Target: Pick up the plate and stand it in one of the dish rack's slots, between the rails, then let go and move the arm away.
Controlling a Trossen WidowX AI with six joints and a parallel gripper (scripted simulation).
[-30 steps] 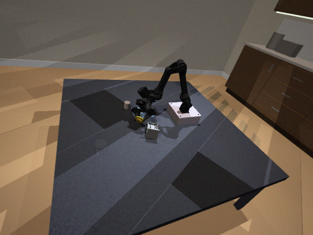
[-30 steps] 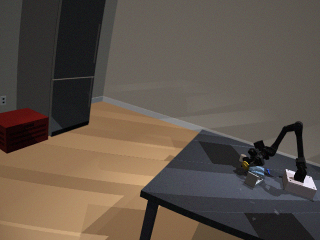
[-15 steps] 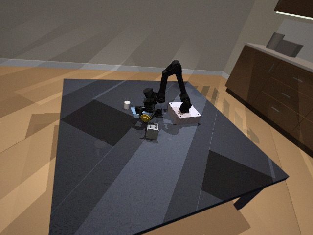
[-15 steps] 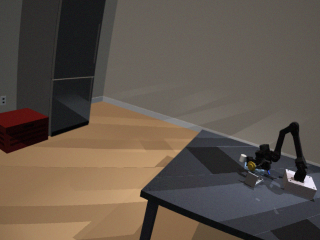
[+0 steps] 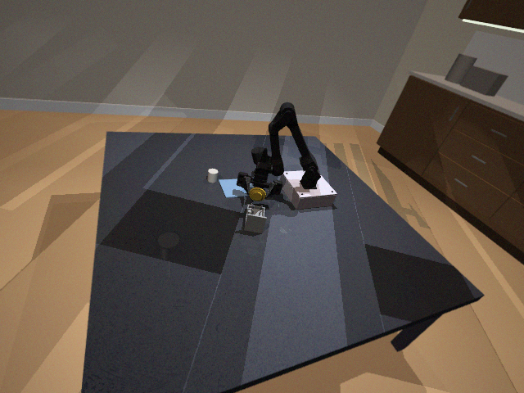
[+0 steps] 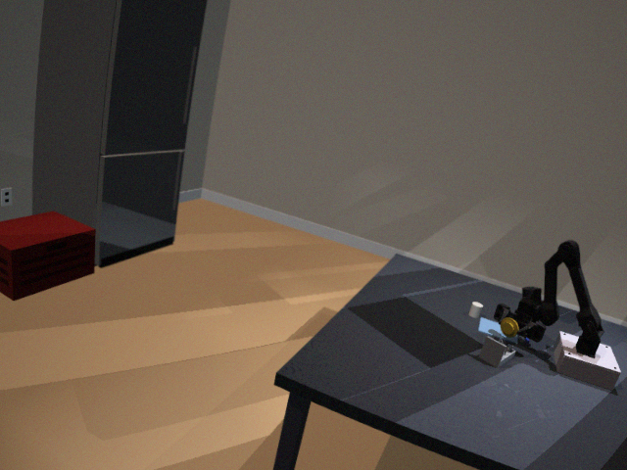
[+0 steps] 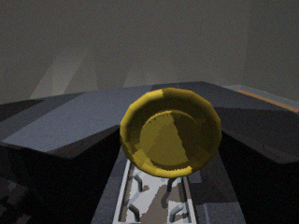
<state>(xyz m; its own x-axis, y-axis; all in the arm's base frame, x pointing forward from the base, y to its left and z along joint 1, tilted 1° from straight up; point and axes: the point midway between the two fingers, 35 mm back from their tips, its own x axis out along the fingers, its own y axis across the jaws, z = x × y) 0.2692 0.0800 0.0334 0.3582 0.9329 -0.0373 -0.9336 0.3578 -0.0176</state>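
Right now my gripper tip is 40 mm to the right of the dish rack and 70 mm above it. Also, from my gripper tip: plate: 10 mm to the right; blue spoon: 80 mm behind, 230 mm to the right, 90 mm below; light blue mat: 30 mm ahead, 180 mm to the right, 90 mm below.
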